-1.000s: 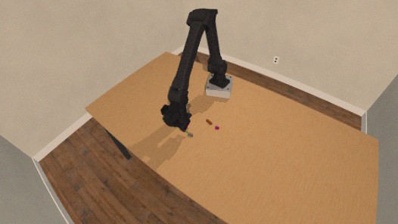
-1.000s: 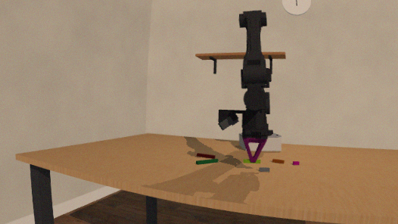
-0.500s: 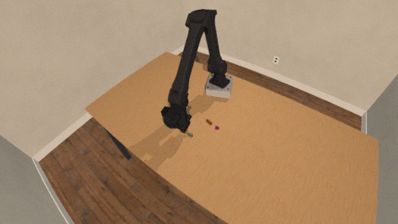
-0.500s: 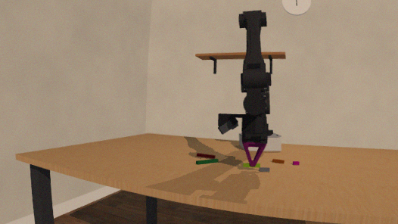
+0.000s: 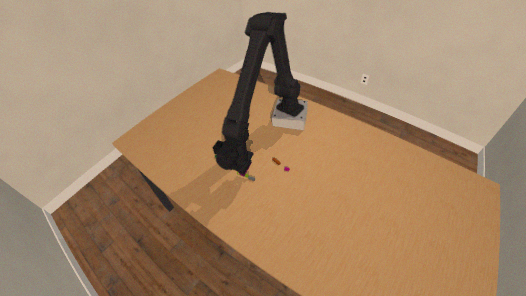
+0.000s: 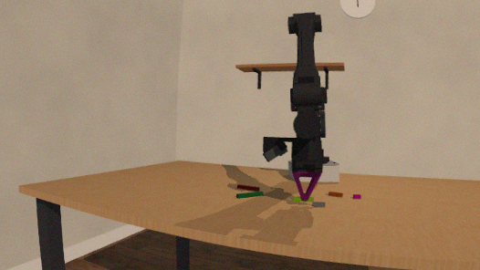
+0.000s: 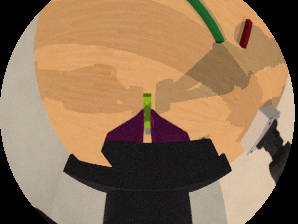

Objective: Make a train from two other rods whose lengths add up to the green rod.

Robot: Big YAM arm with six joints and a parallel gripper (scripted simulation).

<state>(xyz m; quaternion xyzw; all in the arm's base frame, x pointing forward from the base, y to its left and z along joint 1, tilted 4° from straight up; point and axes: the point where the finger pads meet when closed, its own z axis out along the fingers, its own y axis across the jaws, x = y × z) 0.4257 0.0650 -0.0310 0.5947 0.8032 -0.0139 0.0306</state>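
The lime rod lies 1 cm below my hand. Also, from my hand: green rod (3 cm behind, 16 cm to the right, 2 cm below); orange rod (15 cm behind, 6 cm to the left, 2 cm below); grey rod (1 cm behind, 3 cm to the left, 2 cm below).
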